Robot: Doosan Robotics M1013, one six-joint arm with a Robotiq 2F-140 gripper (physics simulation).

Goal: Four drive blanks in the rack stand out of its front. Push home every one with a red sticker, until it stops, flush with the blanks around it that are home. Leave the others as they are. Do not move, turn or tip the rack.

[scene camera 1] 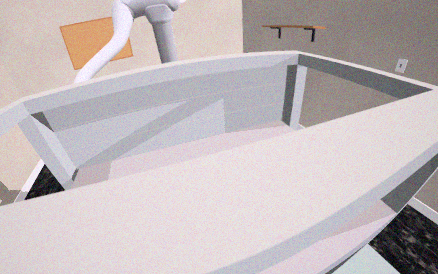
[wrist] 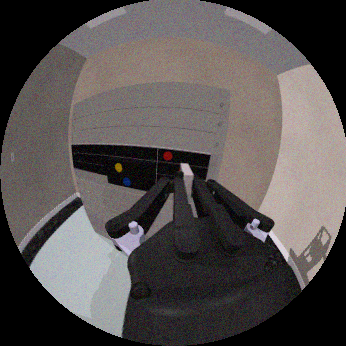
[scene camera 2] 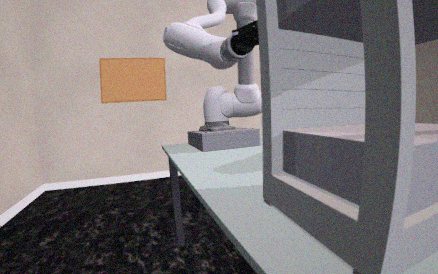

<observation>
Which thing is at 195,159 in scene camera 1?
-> A grey rack.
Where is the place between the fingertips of the gripper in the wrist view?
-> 183,169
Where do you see a grey rack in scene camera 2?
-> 365,147
</observation>
